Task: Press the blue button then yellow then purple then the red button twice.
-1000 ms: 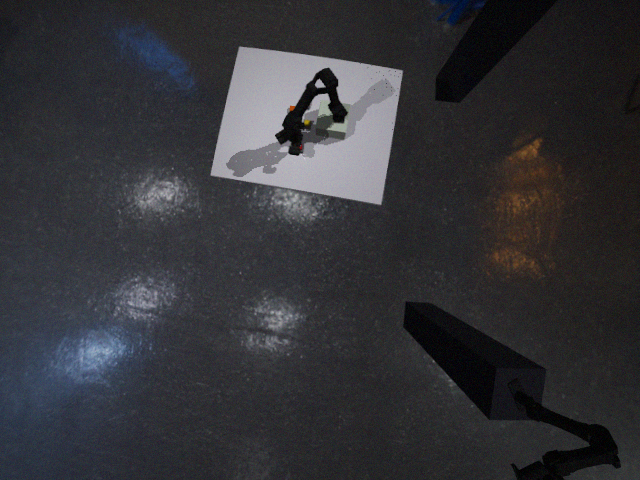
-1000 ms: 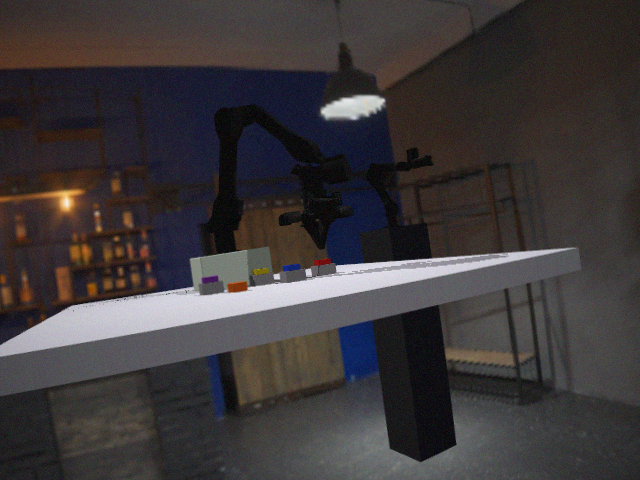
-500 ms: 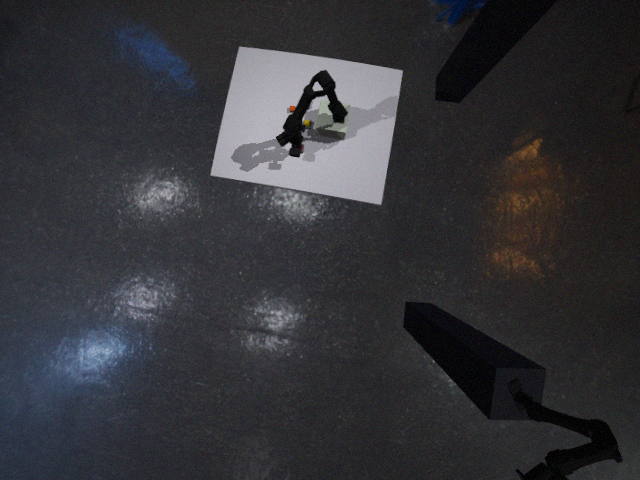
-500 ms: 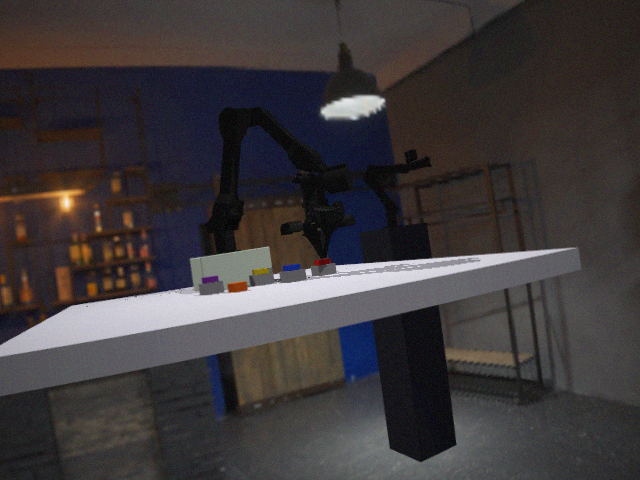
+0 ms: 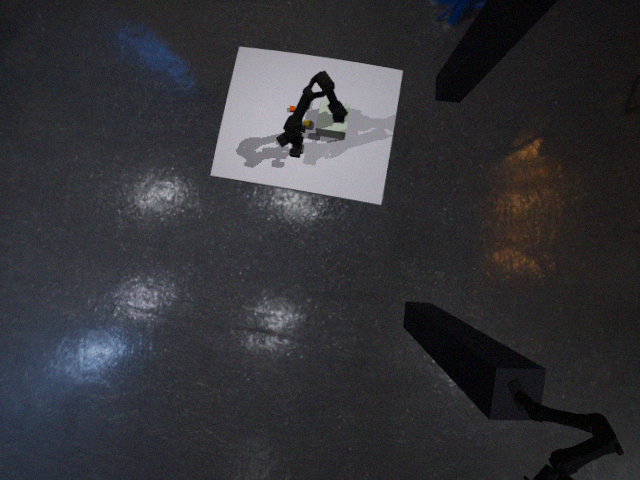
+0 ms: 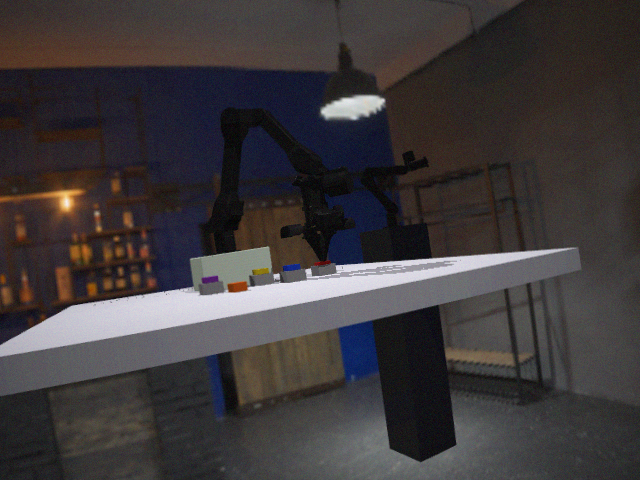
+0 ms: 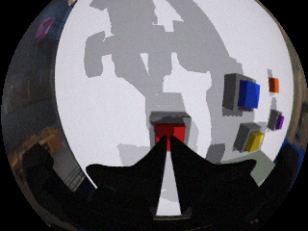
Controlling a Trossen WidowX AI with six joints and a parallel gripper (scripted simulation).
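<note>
The red button lies 1 cm below my gripper tip. Round my gripper tip: orange block 26 cm to the right, 7 cm ahead, 2 cm below; yellow button 16 cm to the right, 4 cm behind; blue button 11 cm to the right, 4 cm ahead.
</note>
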